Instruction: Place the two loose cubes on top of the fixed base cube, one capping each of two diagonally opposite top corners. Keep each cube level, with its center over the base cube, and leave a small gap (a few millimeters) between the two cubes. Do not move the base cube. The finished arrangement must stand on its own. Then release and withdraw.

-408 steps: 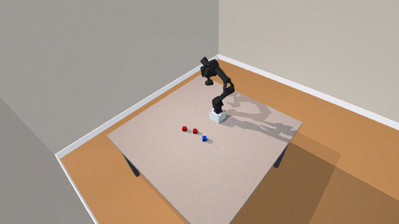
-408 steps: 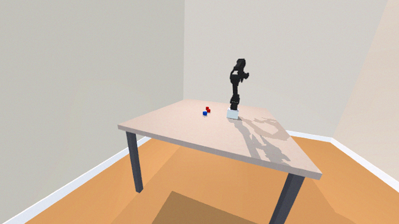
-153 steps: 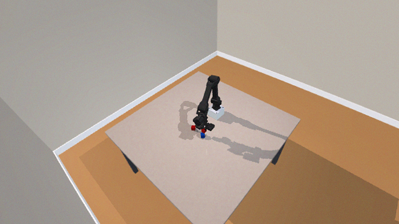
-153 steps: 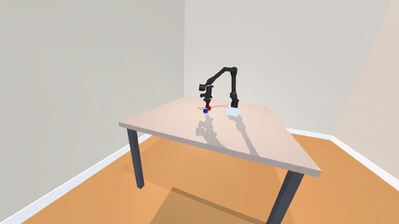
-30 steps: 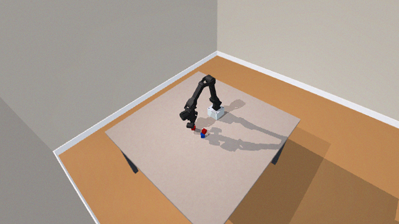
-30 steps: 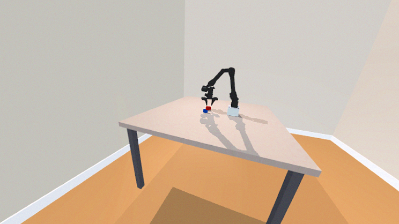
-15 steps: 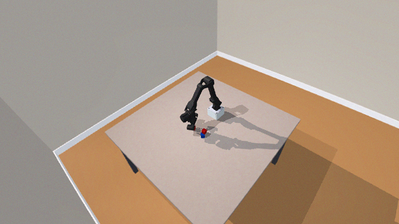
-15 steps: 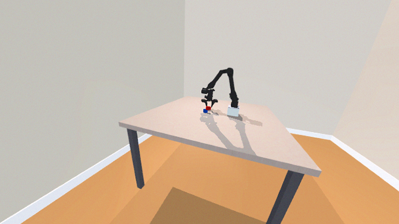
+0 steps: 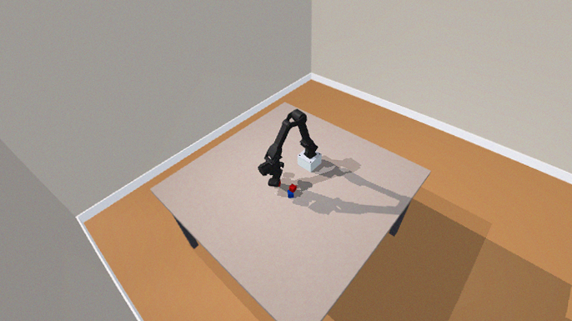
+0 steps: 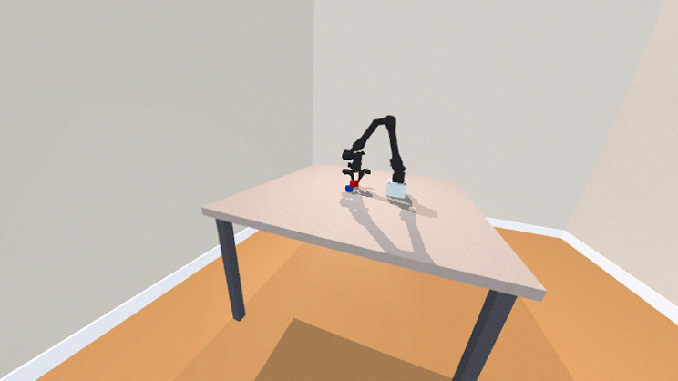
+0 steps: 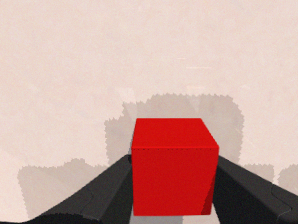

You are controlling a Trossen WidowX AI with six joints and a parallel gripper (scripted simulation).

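The blue cube lies 12 cm to the left of my gripper tip and 1 cm behind it.
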